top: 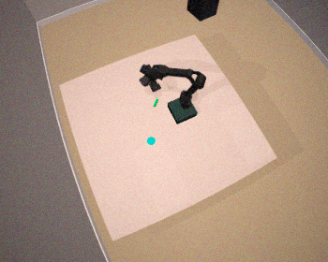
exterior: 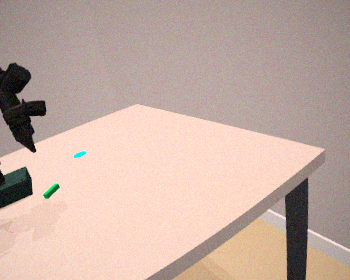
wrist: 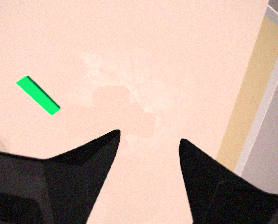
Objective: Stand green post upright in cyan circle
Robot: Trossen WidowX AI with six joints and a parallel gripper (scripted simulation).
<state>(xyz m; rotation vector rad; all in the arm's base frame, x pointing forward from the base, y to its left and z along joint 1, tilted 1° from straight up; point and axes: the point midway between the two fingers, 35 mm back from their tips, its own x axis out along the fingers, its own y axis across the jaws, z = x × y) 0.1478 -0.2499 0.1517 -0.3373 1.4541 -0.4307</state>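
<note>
Now: gripper tip 1 cm short of the green post, 10 cm to the right of it and 17 cm above it.
</note>
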